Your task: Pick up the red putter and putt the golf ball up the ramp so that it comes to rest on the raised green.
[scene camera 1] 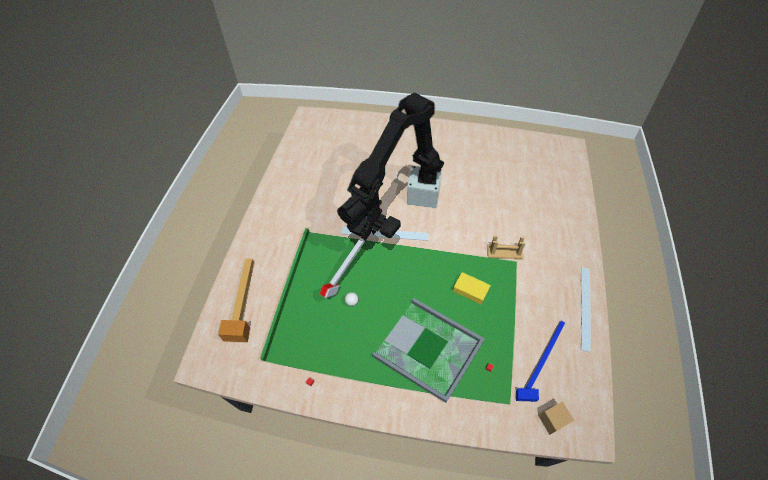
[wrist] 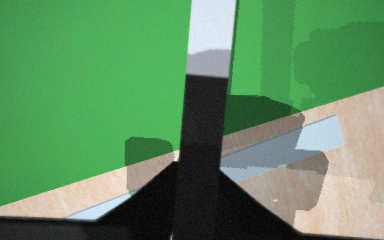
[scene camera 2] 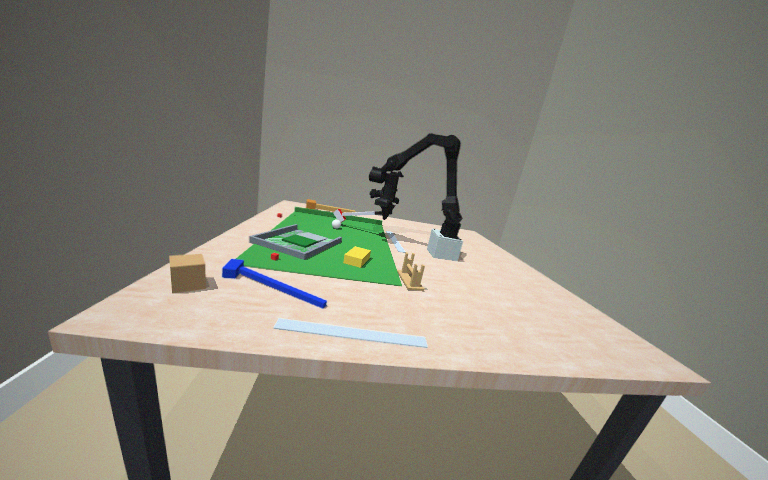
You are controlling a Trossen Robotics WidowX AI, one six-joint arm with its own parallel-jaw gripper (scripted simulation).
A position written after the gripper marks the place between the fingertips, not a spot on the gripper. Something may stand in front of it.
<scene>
The gripper point(scene camera 1: 372, 232) carries a red putter. Also in view: a blue putter point(scene camera 2: 233, 268), an orange mallet point(scene camera 1: 235, 330) and a tan box point(scene camera 2: 188, 273).
The gripper also shows in the wrist view point(wrist: 192, 170). The wrist view does not show the blue putter: it is out of frame. The wrist view does not show the orange mallet: it is out of frame.
</scene>
